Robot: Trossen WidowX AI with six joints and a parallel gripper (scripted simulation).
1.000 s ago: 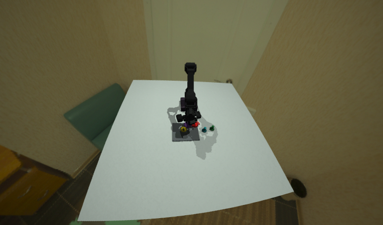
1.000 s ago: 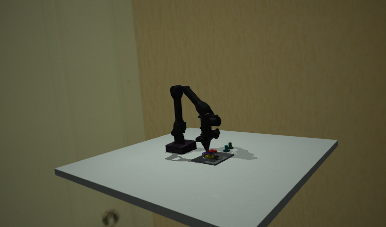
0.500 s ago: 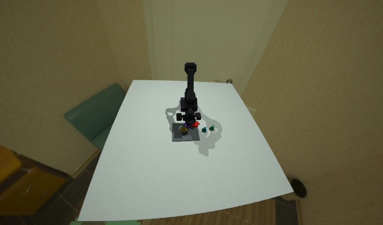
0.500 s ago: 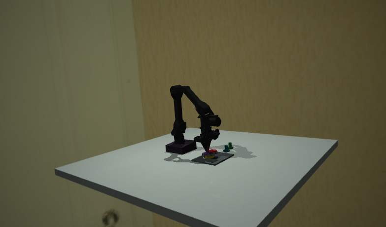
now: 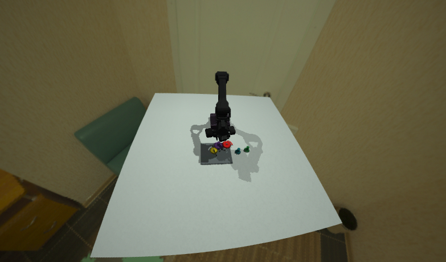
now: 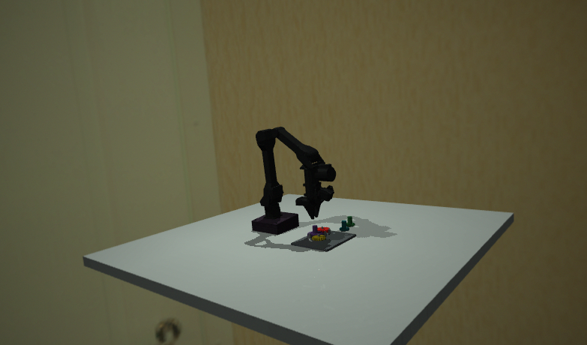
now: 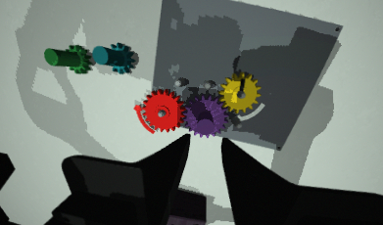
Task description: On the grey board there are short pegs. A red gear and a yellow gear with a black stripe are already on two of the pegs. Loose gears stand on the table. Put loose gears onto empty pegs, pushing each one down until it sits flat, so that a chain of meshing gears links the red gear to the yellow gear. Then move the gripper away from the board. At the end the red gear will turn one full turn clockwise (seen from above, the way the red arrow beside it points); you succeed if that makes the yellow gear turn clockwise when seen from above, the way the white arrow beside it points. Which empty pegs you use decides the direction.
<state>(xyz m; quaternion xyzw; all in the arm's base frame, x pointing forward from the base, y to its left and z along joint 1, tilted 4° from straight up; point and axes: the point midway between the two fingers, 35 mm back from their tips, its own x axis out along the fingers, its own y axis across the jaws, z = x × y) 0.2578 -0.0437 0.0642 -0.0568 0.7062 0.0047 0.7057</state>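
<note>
Right now my gripper tip is 6 cm above the purple gear. From my gripper tip the other things lie so: red gear: 6 cm to the left, 6 cm below, 1 cm behind; yellow gear: 6 cm below, 4 cm to the right, 4 cm ahead; grey board: 7 cm below, 5 cm ahead, 2 cm to the right.
</note>
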